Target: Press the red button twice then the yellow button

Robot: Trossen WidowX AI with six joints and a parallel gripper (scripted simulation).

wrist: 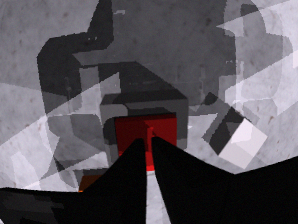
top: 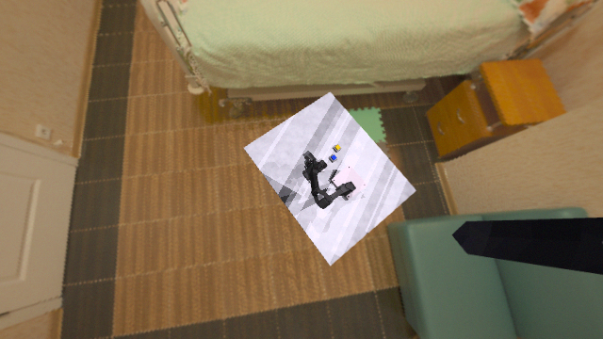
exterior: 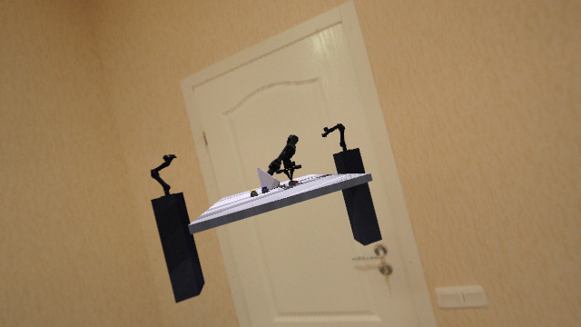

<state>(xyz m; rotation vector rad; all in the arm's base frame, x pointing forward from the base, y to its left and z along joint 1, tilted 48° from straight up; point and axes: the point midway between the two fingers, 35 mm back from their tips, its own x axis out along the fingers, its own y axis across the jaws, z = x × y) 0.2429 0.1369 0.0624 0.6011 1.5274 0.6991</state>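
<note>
Now: gripper tip 10 mm above the red button. The rest, counted from my gripper tip: small orange piece (60 mm behind, 30 mm to the left, 20 mm below); then yellow button (280 mm to the right, 60 mm ahead); then blue button (200 mm to the right, 10 mm ahead).
</note>
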